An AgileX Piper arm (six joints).
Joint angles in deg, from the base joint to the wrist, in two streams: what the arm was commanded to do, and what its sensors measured. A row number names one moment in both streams.
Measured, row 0:
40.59, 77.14, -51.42, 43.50, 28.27, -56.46
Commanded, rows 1 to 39:
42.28, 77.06, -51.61, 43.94, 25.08, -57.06
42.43, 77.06, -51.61, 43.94, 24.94, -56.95
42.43, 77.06, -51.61, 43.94, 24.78, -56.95
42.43, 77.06, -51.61, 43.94, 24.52, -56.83
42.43, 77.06, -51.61, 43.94, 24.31, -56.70
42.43, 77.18, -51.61, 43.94, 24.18, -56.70
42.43, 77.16, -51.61, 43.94, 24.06, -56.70
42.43, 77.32, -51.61, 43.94, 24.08, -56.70
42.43, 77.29, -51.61, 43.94, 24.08, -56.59
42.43, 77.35, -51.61, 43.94, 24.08, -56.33
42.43, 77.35, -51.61, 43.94, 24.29, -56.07
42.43, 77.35, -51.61, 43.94, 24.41, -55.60
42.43, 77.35, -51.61, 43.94, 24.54, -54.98
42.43, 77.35, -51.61, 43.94, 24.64, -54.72
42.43, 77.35, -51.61, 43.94, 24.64, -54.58
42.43, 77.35, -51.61, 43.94, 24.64, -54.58
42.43, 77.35, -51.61, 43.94, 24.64, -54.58
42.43, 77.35, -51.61, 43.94, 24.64, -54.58
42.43, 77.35, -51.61, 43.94, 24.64, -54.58
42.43, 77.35, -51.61, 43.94, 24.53, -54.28
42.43, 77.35, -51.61, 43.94, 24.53, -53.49
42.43, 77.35, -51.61, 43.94, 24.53, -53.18
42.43, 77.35, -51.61, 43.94, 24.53, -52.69
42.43, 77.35, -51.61, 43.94, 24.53, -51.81
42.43, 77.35, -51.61, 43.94, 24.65, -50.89
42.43, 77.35, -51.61, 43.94, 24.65, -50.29
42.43, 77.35, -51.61, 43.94, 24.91, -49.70
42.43, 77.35, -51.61, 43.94, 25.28, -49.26
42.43, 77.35, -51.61, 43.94, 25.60, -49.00
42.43, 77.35, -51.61, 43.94, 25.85, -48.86
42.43, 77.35, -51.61, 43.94, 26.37, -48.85
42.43, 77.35, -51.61, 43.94, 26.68, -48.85
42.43, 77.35, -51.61, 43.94, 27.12, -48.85
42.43, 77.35, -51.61, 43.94, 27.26, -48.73
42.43, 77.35, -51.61, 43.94, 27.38, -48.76
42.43, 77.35, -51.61, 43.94, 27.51, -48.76
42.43, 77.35, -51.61, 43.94, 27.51, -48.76
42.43, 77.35, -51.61, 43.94, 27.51, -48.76
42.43, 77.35, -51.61, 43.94, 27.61, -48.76
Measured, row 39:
42.27, 77.35, -51.42, 43.64, 26.99, -49.04
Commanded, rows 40 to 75:
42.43, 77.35, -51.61, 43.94, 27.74, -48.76
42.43, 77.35, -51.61, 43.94, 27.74, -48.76
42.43, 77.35, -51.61, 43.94, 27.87, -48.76
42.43, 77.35, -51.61, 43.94, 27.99, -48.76
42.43, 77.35, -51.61, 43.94, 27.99, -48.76
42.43, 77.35, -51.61, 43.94, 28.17, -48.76
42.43, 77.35, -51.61, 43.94, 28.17, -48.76
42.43, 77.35, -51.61, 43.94, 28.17, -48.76
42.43, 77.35, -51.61, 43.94, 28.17, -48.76
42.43, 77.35, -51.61, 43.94, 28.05, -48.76
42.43, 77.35, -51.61, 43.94, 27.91, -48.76
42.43, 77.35, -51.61, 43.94, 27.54, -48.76
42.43, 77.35, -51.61, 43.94, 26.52, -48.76
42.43, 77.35, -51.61, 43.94, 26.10, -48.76
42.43, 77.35, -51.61, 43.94, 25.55, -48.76
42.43, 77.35, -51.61, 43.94, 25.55, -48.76
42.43, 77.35, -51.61, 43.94, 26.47, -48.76
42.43, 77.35, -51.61, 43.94, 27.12, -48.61
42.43, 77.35, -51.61, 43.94, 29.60, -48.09
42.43, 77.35, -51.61, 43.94, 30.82, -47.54
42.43, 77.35, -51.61, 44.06, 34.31, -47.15
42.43, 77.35, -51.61, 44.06, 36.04, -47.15
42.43, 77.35, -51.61, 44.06, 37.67, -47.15
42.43, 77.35, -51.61, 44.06, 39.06, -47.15
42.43, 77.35, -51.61, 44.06, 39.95, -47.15
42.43, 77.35, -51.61, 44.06, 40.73, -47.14
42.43, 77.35, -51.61, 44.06, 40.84, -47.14
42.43, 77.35, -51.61, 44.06, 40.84, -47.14
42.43, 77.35, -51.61, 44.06, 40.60, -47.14
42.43, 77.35, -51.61, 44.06, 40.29, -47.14
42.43, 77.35, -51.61, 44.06, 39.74, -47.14
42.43, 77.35, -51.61, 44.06, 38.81, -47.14
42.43, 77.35, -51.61, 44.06, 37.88, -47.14
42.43, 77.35, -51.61, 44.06, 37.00, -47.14
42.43, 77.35, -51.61, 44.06, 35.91, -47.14
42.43, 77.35, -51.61, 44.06, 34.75, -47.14
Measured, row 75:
42.27, 77.35, -51.42, 43.78, 38.58, -47.51
